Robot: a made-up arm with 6 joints.
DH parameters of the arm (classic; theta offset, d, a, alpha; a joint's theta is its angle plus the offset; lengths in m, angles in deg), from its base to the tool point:
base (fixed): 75.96 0 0.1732 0
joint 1: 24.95 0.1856 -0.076 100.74
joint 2: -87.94 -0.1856 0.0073 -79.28
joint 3: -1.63 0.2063 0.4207 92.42
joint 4: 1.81 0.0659 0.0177 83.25
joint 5: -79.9 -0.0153 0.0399 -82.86
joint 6: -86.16 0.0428 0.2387 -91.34
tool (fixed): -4.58 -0.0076 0 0
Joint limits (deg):
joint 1: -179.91..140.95
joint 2: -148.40..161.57
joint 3: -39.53..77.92
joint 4: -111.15..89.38
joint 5: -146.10..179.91
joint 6: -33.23..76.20
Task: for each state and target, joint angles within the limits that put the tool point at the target. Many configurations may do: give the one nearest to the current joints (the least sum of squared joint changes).
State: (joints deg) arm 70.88 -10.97 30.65 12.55 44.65 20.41
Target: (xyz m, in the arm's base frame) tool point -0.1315 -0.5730 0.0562
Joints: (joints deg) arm 70.37 -3.58 65.49 11.48 37.27 27.76
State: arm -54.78 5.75 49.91 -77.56 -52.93 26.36
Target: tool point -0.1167 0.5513 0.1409
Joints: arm -46.00 -2.76 48.86 -82.08 -50.89 36.67
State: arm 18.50 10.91 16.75 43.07 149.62 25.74
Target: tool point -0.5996 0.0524 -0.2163
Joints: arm 20.59 7.29 54.51 53.05 133.93 22.67
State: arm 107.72 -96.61 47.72 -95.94 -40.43 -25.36
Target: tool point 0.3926 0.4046 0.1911
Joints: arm 135.77 -111.18 34.15 -91.91 -37.21 -33.23
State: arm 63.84 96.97 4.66 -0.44 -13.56 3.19
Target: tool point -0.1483 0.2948 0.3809
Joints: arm 50.80 129.47 -15.38 -17.93 -14.39 -8.09
